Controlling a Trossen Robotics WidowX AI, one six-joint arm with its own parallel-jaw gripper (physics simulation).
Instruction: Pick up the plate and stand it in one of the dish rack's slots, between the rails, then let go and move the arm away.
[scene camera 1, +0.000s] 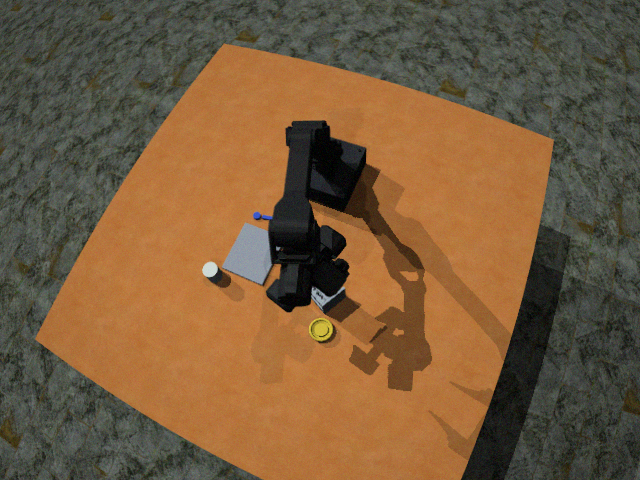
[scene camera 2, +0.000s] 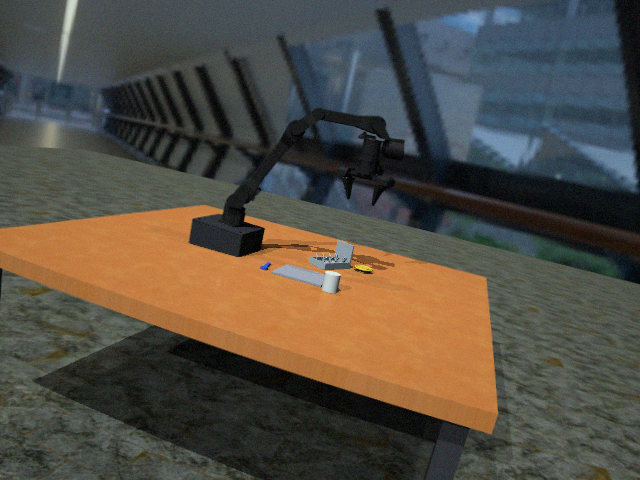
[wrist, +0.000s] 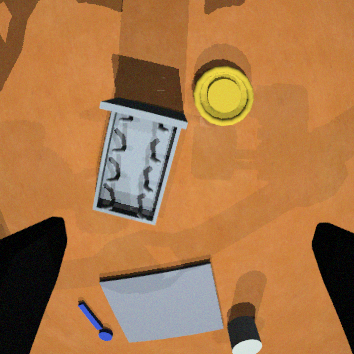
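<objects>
You'd see the gripper in the wrist view (194, 235), and it's there in scene camera 1 and scene camera 2 as well. On the gripper, (scene camera 1: 328, 254) and (scene camera 2: 352, 178) are the same spot.
</objects>
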